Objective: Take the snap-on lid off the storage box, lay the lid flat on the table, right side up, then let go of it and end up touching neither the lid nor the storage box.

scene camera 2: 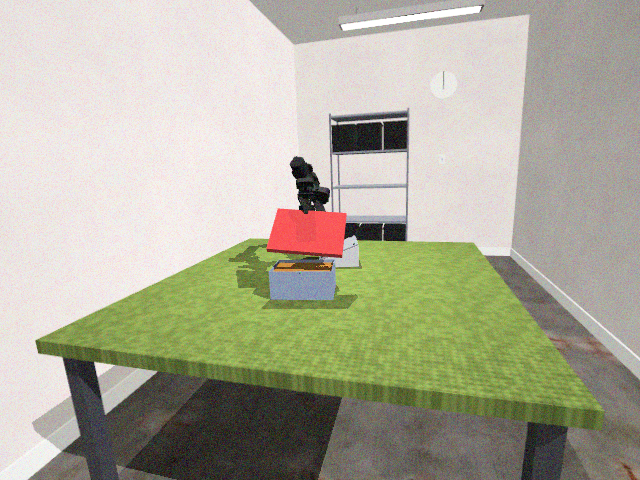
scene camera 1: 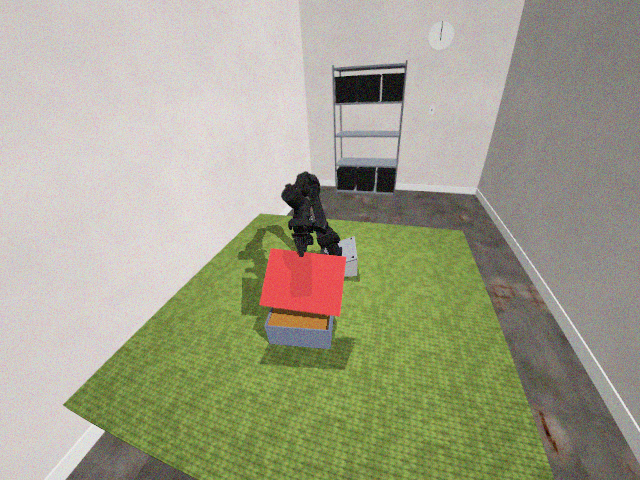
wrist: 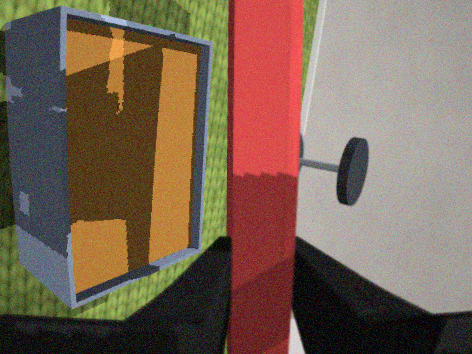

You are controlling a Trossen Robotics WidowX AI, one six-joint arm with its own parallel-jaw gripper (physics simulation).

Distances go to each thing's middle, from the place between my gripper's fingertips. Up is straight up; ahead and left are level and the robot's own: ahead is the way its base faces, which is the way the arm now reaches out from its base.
The red lid (scene camera 1: 313, 283) is 60 mm ahead of my hand, 10 mm to the left of it and 50 mm below it.
